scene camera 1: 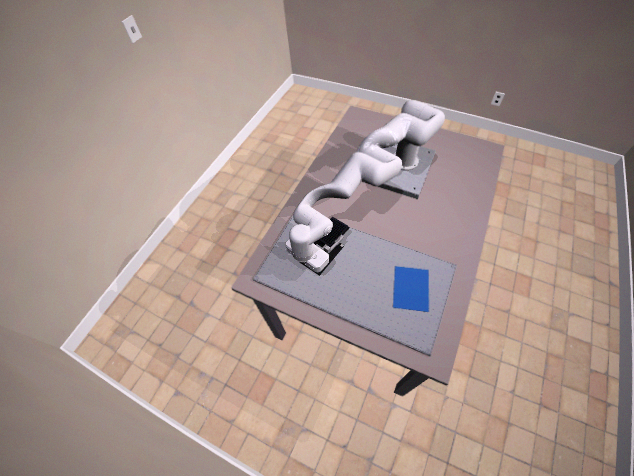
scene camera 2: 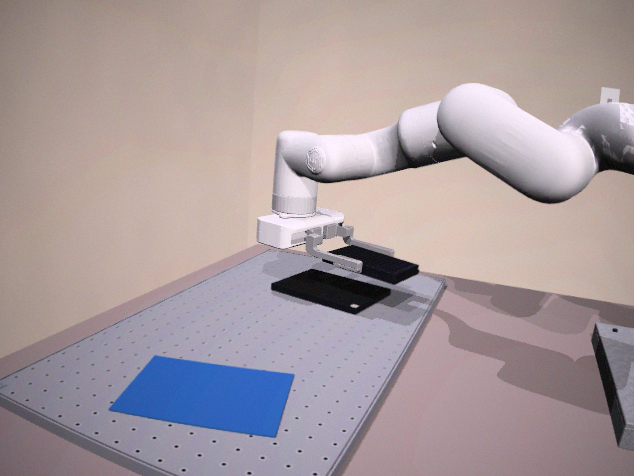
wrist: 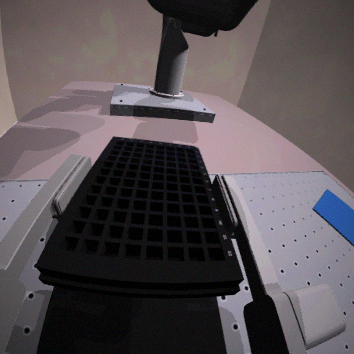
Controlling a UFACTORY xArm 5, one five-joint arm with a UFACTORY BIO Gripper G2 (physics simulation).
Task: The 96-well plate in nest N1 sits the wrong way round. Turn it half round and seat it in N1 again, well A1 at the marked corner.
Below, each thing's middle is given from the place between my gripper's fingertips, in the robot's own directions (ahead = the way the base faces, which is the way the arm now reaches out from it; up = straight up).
Labels:
Now: hand 340 mm to the right of the blue rectangle (scene camera 2: 249, 401), 140 mm short of it and 70 mm above it. From my hand the other things lie so: black 96-well plate (scene camera 2: 379, 266): 10 mm ahead; black nest N1 (scene camera 2: 327, 289): 70 mm below, 70 mm ahead, 30 mm to the right.

